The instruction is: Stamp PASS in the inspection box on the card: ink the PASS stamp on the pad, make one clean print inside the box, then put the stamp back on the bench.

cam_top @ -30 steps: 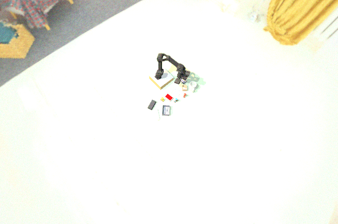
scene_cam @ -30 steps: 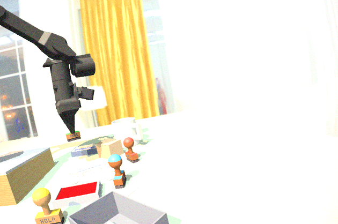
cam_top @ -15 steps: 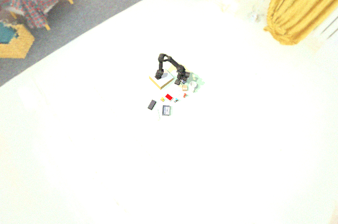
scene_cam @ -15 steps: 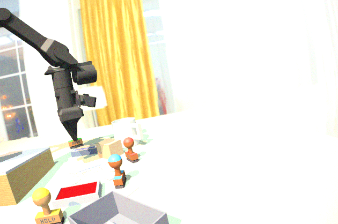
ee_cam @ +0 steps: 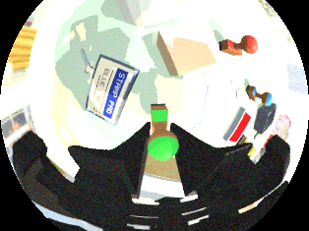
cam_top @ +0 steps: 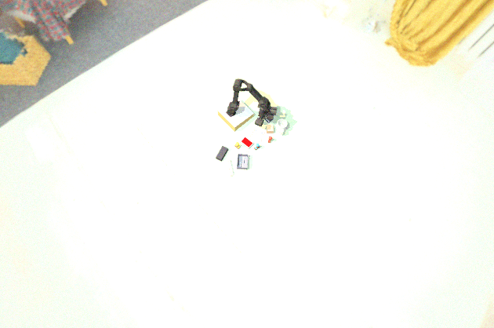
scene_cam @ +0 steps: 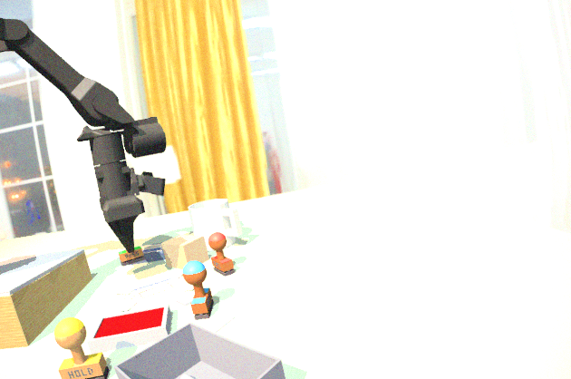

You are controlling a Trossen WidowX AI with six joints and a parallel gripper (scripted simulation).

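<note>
Now: gripper tip right at the green-topped pass stamp. The rest, counted from my gripper tip: pale paper card: 6 cm ahead, 9 cm to the right, 5 cm below; red-knobbed stamp: 16 cm ahead, 5 cm to the right, 2 cm below; cardboard box: 9 cm ahead, 1 cm to the left, 2 cm below.
</note>
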